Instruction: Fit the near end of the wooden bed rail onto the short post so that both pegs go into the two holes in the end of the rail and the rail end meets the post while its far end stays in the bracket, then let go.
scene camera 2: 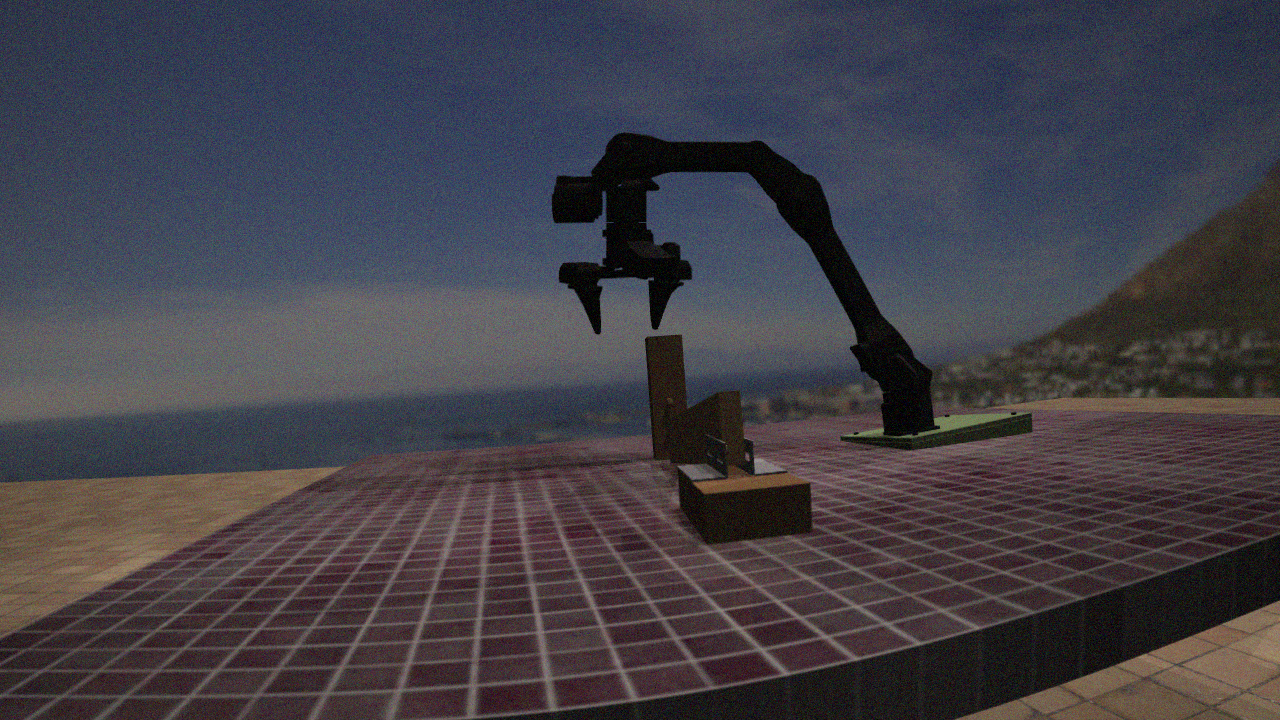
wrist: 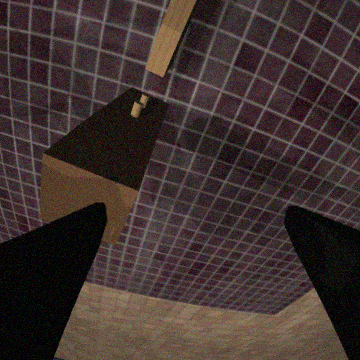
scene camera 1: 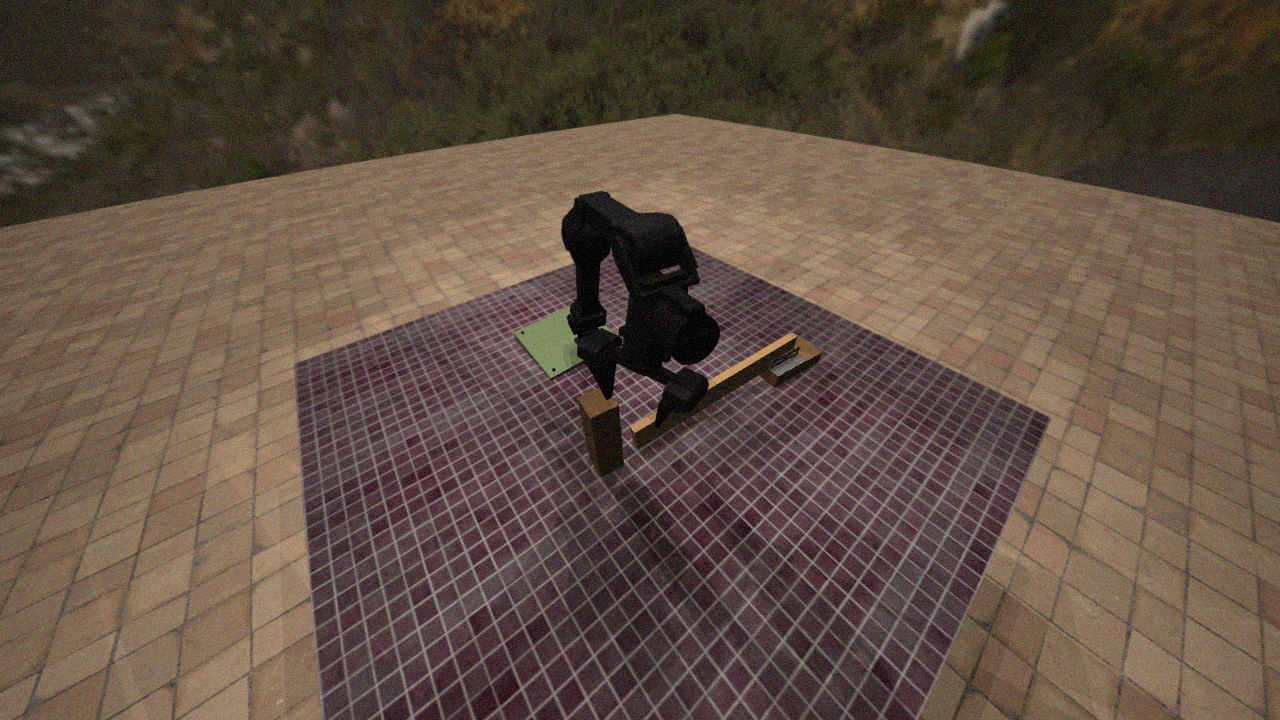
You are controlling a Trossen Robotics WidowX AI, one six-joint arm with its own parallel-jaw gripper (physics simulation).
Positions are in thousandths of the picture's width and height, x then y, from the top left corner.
Scene:
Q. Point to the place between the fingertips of the gripper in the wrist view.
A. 549,593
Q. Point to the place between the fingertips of the gripper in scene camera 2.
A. At 489,460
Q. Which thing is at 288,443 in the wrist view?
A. A short post.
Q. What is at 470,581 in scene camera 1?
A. A short post.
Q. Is the gripper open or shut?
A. Open.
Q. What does the gripper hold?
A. Nothing.

